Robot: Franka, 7 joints.
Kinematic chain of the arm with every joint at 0, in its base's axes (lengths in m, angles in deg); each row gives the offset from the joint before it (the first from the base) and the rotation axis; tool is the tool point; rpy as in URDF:
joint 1: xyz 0 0 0.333 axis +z
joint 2: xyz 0 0 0 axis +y
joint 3: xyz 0 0 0.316 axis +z
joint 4: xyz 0.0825 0 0 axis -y
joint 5: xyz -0.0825 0 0.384 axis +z
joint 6: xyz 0 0 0 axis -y
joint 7: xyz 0.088 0 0 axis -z
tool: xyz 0 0 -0.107 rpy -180 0 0
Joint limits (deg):
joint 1: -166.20..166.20
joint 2: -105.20..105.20
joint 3: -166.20..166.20
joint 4: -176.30..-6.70
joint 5: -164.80..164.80
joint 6: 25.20..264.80
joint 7: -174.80..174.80
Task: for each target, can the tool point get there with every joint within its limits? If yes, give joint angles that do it. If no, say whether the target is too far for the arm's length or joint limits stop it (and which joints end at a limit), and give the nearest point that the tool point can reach.
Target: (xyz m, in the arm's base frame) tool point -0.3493 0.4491 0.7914
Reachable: yes | joints -27.39 -52.61 110.75 -23.91 -71.85 53.25 138.46
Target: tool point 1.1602 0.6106 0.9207
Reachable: no: too far | nearest point 0.6928 0.3646 0.6839 | short by 0.579 m
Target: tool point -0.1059 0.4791 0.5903
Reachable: yes | joints 27.53 22.59 101.30 -118.66 56.71 246.44 -30.21
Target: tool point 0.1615 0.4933 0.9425
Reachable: yes | joints -52.95 0.64 125.83 -72.83 3.19 168.43 -12.77
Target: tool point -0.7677 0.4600 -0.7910
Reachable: no: too far | nearest point -0.4876 0.2922 -0.2778 | short by 0.608 m
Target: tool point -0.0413 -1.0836 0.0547
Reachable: no: too far | nearest point -0.0316 -0.8304 0.1197 | short by 0.262 m
